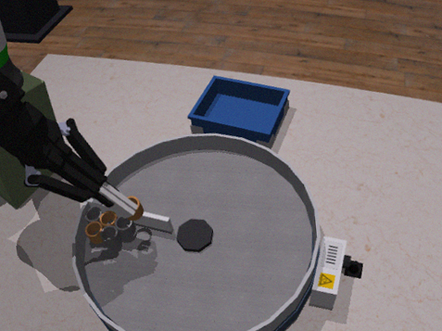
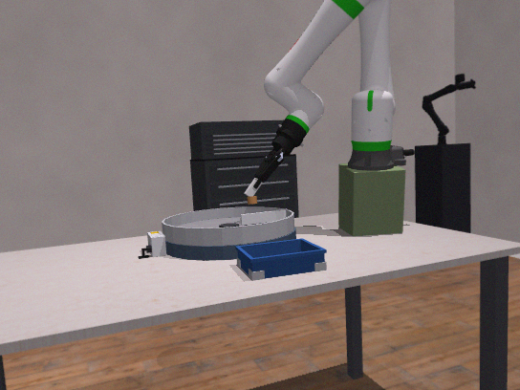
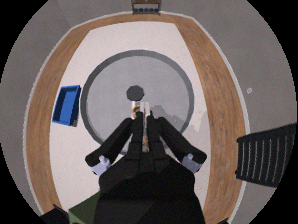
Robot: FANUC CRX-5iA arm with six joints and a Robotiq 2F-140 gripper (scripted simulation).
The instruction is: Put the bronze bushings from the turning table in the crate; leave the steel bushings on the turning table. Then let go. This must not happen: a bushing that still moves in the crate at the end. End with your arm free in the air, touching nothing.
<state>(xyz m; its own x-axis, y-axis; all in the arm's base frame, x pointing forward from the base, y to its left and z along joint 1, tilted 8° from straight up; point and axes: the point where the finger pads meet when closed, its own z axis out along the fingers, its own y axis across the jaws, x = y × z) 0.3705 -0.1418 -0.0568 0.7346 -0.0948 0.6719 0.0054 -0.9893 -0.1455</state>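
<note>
The blue crate lies 38 cm to the left of my hand, 15 cm below it and 8 cm ahead of it. Also, from my hand: grey turning table 12 cm below, 10 cm ahead, 3 cm to the left.
</note>
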